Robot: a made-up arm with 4 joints. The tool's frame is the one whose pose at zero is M. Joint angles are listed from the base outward.
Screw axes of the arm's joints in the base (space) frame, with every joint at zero. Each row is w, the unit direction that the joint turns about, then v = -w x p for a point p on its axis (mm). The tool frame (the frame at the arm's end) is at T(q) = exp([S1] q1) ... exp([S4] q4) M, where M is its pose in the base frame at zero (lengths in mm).
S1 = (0, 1, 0, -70, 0, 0)
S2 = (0, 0, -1, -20, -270, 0)
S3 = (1, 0, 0, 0, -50, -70)
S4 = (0, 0, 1, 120, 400, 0)
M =
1 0 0 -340
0 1 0 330
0 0 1 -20
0 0 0 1
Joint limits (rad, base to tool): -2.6..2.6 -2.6..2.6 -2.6..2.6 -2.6..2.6
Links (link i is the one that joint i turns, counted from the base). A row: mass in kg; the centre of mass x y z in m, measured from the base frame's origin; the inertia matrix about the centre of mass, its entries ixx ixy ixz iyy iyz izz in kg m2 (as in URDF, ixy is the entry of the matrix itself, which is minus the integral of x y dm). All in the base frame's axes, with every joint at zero. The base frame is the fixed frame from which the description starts. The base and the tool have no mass.
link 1: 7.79; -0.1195 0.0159 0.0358; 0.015 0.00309 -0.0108 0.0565 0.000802 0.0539
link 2: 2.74; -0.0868 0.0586 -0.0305; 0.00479 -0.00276 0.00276 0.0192 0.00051 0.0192
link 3: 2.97; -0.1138 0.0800 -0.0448; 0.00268 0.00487 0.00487 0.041 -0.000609 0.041
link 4: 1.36; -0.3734 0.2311 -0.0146; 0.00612 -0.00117 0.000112 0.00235 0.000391 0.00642
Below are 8 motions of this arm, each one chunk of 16 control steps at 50 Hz.
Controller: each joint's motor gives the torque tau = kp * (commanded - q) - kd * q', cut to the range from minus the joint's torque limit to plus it. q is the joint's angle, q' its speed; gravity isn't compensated. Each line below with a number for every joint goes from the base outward.
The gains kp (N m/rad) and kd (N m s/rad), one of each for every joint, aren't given. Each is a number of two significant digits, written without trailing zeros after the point. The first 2 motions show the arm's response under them.
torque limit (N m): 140 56 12 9.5
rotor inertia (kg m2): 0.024 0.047 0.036 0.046
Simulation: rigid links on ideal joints. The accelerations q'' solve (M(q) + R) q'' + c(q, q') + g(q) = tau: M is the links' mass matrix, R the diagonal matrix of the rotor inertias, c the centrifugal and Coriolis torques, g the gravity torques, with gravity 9.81 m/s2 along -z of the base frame. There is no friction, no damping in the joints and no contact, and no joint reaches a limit. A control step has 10 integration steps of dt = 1/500 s. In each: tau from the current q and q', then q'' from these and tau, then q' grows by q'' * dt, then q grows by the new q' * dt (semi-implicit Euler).
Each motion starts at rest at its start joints. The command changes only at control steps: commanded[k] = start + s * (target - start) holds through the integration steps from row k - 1 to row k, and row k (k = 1, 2, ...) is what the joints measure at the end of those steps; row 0 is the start. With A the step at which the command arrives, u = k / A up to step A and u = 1 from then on. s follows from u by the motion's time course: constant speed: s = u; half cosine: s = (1 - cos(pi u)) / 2; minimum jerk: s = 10 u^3 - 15 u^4 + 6 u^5; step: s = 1 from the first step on.
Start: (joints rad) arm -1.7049 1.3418 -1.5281 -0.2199
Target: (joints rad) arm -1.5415 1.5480 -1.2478 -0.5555
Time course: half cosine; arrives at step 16
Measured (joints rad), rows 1 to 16:
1: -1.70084 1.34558 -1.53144 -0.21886
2: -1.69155 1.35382 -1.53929 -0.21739
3: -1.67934 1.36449 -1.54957 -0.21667
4: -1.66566 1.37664 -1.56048 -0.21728
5: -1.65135 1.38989 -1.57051 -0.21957
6: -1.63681 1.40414 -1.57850 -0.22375
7: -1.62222 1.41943 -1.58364 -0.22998
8: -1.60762 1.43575 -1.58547 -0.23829
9: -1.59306 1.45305 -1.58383 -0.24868
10: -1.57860 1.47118 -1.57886 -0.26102
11: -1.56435 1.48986 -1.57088 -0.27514
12: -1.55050 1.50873 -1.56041 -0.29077
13: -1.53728 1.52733 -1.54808 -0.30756
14: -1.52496 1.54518 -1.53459 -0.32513
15: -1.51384 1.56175 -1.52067 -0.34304
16: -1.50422 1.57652 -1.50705 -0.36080
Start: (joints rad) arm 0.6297 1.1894 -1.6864 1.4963
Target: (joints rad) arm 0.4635 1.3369 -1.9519 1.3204
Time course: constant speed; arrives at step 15
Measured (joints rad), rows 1 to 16:
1: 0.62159 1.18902 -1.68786 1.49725
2: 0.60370 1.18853 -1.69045 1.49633
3: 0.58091 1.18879 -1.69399 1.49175
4: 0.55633 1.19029 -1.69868 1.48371
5: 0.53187 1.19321 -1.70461 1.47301
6: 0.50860 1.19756 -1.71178 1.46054
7: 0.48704 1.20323 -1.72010 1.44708
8: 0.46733 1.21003 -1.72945 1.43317
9: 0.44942 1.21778 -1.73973 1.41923
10: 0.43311 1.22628 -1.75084 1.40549
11: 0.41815 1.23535 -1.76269 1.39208
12: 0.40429 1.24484 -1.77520 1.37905
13: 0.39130 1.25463 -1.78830 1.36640
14: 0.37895 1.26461 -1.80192 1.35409
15: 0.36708 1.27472 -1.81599 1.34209
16: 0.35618 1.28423 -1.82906 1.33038
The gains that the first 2 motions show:
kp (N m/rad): 180 110 14 11
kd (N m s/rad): 17 11 2.2 2.7
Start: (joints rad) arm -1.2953 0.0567 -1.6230 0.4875
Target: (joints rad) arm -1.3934 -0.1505 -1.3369 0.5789
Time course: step
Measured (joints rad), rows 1 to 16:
1: -1.29995 0.04077 -1.60779 0.49454
2: -1.30891 0.00967 -1.57934 0.50749
3: -1.31865 -0.02496 -1.54882 0.52151
4: -1.32744 -0.05770 -1.52070 0.53499
5: -1.33462 -0.08640 -1.49632 0.54756
6: -1.34006 -0.11052 -1.47558 0.55922
7: -1.34395 -0.13026 -1.45787 0.57008
8: -1.34658 -0.14613 -1.44255 0.58021
9: -1.34823 -0.15872 -1.42905 0.58966
10: -1.34919 -0.16861 -1.41698 0.59845
11: -1.34967 -0.17630 -1.40607 0.60659
12: -1.34986 -0.18223 -1.39616 0.61410
13: -1.34988 -0.18678 -1.38716 0.62098
14: -1.34981 -0.19023 -1.37901 0.62725
15: -1.34973 -0.19284 -1.37167 0.63294
16: -1.34967 -0.19479 -1.36512 0.63809

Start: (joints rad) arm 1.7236 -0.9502 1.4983 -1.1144
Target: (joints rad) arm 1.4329 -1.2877 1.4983 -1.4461
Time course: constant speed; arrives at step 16
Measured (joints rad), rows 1 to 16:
1: 1.72167 -0.94674 1.50115 -1.11398
2: 1.71587 -0.94146 1.50634 -1.11371
3: 1.70619 -0.93822 1.51191 -1.11462
4: 1.69322 -0.93841 1.51729 -1.11729
5: 1.67771 -0.94223 1.52236 -1.12193
6: 1.66037 -0.94940 1.52712 -1.12850
7: 1.64174 -0.95944 1.53158 -1.13686
8: 1.62224 -0.97184 1.53576 -1.14679
9: 1.60217 -0.98614 1.53963 -1.15808
10: 1.58175 -1.00194 1.54319 -1.17054
11: 1.56110 -1.01893 1.54644 -1.18400
12: 1.54031 -1.03684 1.54938 -1.19833
13: 1.51944 -1.05546 1.55201 -1.21341
14: 1.49851 -1.07463 1.55434 -1.22914
15: 1.47754 -1.09423 1.55638 -1.24546
16: 1.45654 -1.11416 1.55815 -1.26231

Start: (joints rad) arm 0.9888 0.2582 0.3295 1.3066
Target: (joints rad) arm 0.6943 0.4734 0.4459 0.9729
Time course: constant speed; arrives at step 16
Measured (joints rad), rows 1 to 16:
1: 0.98221 0.25970 0.33289 1.30388
2: 0.96721 0.26366 0.33702 1.29860
3: 0.94705 0.26981 0.33902 1.29212
4: 0.92387 0.27780 0.33852 1.28481
5: 0.89914 0.28726 0.33598 1.27670
6: 0.87384 0.29786 0.33213 1.26772
7: 0.84864 0.30930 0.32762 1.25780
8: 0.82392 0.32134 0.32299 1.24691
9: 0.79992 0.33380 0.31867 1.23507
10: 0.77673 0.34653 0.31493 1.22232
11: 0.75434 0.35942 0.31193 1.20873
12: 0.73270 0.37240 0.30977 1.19438
13: 0.71174 0.38542 0.30847 1.17935
14: 0.69134 0.39845 0.30799 1.16374
15: 0.67143 0.41146 0.30830 1.14762
16: 0.65189 0.42444 0.30930 1.13106

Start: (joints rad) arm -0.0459 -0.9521 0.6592 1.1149
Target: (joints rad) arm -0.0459 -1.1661 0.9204 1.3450
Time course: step
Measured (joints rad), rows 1 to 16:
1: -0.05365 -0.96516 0.66593 1.11374
2: -0.07003 -0.99159 0.67975 1.11819
3: -0.08987 -1.02220 0.69599 1.13071
4: -0.11016 -1.05216 0.71236 1.14941
5: -0.12919 -1.07907 0.72794 1.17164
6: -0.14605 -1.10200 0.74236 1.19517
7: -0.16034 -1.12079 0.75554 1.21842
8: -0.17200 -1.13576 0.76747 1.24042
9: -0.18115 -1.14740 0.77821 1.26063
10: -0.18803 -1.15628 0.78780 1.27885
11: -0.19295 -1.16296 0.79633 1.29503
12: -0.19625 -1.16790 0.80389 1.30930
13: -0.19826 -1.17152 0.81059 1.32179
14: -0.19927 -1.17415 0.81653 1.33271
15: -0.19955 -1.17604 0.82179 1.34224
16: -0.19933 -1.17739 0.82646 1.35059

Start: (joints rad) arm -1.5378 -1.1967 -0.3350 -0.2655
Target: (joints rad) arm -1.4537 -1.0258 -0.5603 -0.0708
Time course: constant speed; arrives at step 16
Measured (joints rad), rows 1 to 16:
1: -1.53583 -1.20051 -0.33791 -0.26372
2: -1.53090 -1.20805 -0.34389 -0.25871
3: -1.52377 -1.21607 -0.35104 -0.25099
4: -1.51522 -1.22282 -0.35833 -0.24136
5: -1.50589 -1.22747 -0.36530 -0.23054
6: -1.49632 -1.22972 -0.37188 -0.21908
7: -1.48690 -1.22960 -0.37822 -0.20736
8: -1.47793 -1.22731 -0.38454 -0.19560
9: -1.46957 -1.22312 -0.39109 -0.18393
10: -1.46191 -1.21733 -0.39807 -0.17238
11: -1.45499 -1.21023 -0.40567 -0.16099
12: -1.44875 -1.20208 -0.41401 -0.14972
13: -1.44314 -1.19311 -0.42313 -0.13857
14: -1.43806 -1.18352 -0.43304 -0.12749
15: -1.43341 -1.17347 -0.44372 -0.11645
16: -1.42909 -1.16308 -0.45509 -0.10544

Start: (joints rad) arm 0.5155 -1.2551 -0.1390 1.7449
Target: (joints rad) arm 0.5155 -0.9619 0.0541 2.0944
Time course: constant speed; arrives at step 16
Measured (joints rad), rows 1 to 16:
1: 0.50926 -1.25338 -0.13620 1.74721
2: 0.49467 -1.24842 -0.13244 1.75282
3: 0.47518 -1.24011 -0.12997 1.76070
4: 0.45341 -1.22880 -0.12902 1.77000
5: 0.43134 -1.21500 -0.12912 1.78015
6: 0.41039 -1.19926 -0.12964 1.79084
7: 0.39151 -1.18213 -0.12995 1.80197
8: 0.37528 -1.16407 -0.12957 1.81349
9: 0.36195 -1.14548 -0.12814 1.82543
10: 0.35154 -1.12665 -0.12543 1.83783
11: 0.34388 -1.10778 -0.12131 1.85076
12: 0.33870 -1.08903 -0.11576 1.86425
13: 0.33563 -1.07045 -0.10882 1.87835
14: 0.33431 -1.05207 -0.10060 1.89308
15: 0.33435 -1.03389 -0.09121 1.90846
16: 0.33540 -1.01588 -0.08080 1.92447

